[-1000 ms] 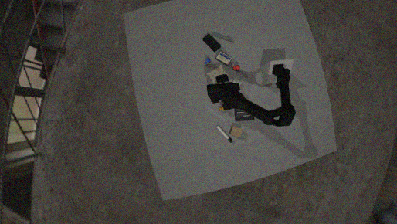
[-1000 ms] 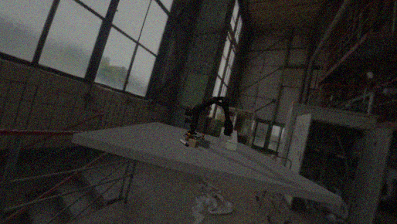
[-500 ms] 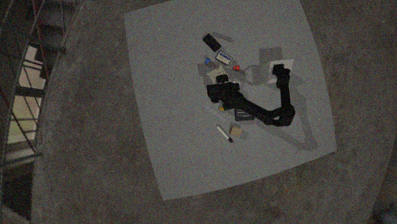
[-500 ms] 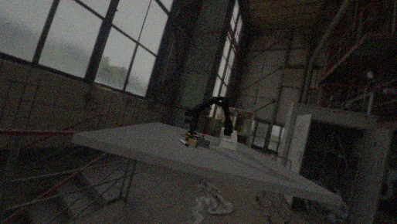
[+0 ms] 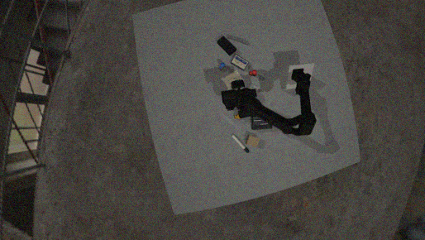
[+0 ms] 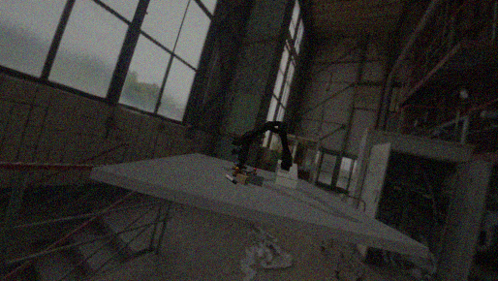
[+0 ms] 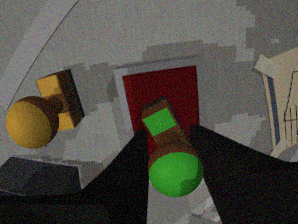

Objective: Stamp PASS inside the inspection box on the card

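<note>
Now: the green-knobbed stamp 10 mm behind my gripper tip and 10 mm below it. Also, from my gripper tip: red ink pad (10 mm behind, 40 mm below); yellow-knobbed stamp (10 mm ahead, 80 mm to the left, 20 mm below); cream card (130 mm to the right, 40 mm below).
</note>
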